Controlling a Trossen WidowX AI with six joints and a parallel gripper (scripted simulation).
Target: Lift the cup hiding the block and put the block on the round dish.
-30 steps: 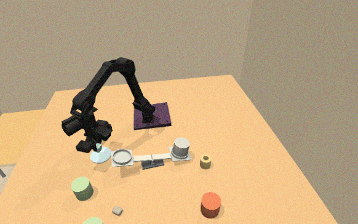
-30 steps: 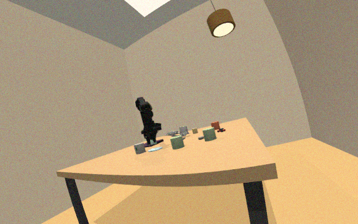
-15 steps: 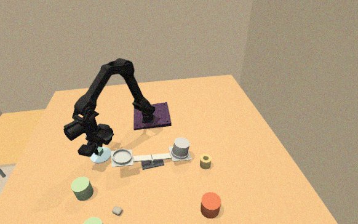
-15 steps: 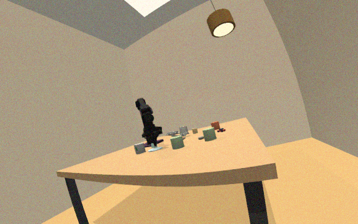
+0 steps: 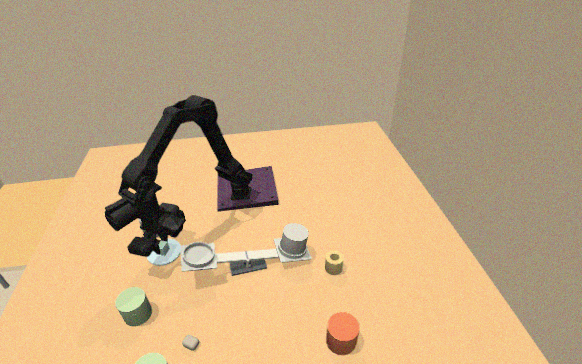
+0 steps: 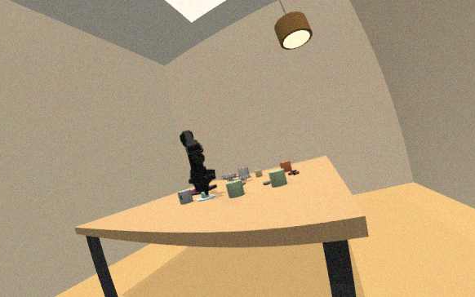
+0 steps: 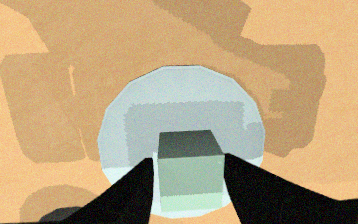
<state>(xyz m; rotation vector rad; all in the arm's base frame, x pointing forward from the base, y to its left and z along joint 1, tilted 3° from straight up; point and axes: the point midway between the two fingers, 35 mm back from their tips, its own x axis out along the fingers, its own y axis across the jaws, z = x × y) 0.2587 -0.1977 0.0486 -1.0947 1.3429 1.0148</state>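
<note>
The pale green block lies right at my gripper tip. Also, from my gripper tip: pale blue round dish (10 mm below); small grey pebble (280 mm ahead, 150 mm to the left, 10 mm below); yellow ring (500 mm to the left, 50 mm ahead, 10 mm above).
</note>
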